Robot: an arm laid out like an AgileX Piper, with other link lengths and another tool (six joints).
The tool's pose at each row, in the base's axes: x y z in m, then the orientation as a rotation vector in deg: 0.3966 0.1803 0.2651 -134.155 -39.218 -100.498; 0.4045 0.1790 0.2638 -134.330 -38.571 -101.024; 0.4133 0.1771 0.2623 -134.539 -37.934 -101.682; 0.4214 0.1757 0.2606 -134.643 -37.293 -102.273; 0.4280 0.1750 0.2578 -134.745 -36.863 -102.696; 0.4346 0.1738 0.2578 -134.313 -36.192 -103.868; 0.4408 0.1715 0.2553 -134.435 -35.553 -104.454; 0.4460 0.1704 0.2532 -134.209 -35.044 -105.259; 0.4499 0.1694 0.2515 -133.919 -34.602 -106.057
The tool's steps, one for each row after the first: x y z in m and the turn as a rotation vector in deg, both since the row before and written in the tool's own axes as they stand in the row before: 0.0002 0.0044 0.0068 -0.559 0.168 0.170; 0.0000 0.0052 0.0075 -0.657 0.198 0.101; -0.0002 0.0043 0.0072 -0.555 0.228 0.156; -0.0014 0.0028 0.0065 -0.409 0.145 0.083; 0.0011 0.0037 0.0055 -0.575 0.748 0.112; -0.0017 0.0041 0.0055 -0.570 0.210 0.139; -0.0012 0.0026 0.0049 -0.455 0.474 0.080; -0.0011 0.0021 0.0037 -0.399 0.500 0.058
